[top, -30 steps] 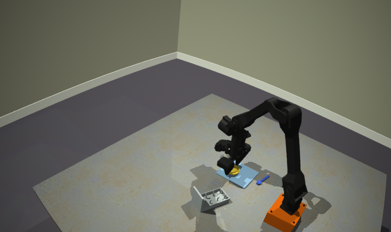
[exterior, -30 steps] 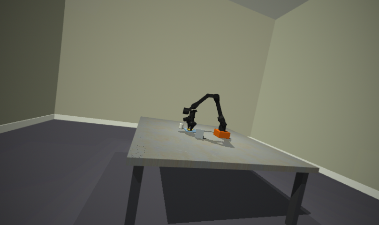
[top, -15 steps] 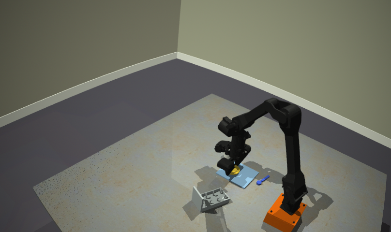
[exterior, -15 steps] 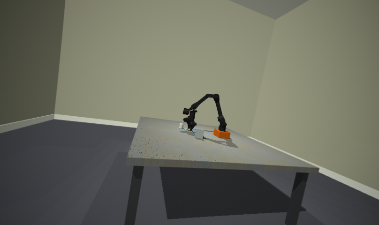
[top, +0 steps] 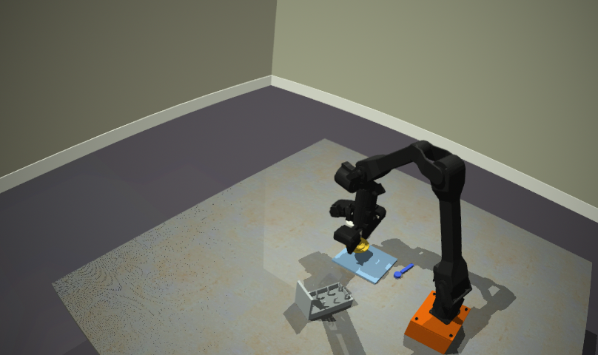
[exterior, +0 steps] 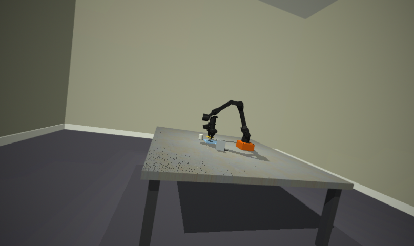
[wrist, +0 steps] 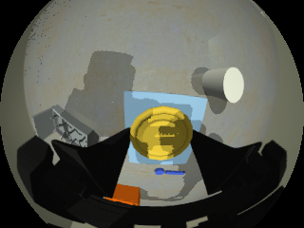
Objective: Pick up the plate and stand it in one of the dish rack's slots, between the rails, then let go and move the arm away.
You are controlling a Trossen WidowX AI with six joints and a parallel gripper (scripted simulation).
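Right now the light blue mat is 4 cm below my gripper tip, 3 cm behind it and 2 cm to the right of it. From my gripper tip the other things lie so: yellow plate: 1 cm above; then blue spoon: 14 cm behind, 7 cm to the right, 4 cm below; then white cup: 9 cm ahead, 7 cm to the right, 2 cm below.
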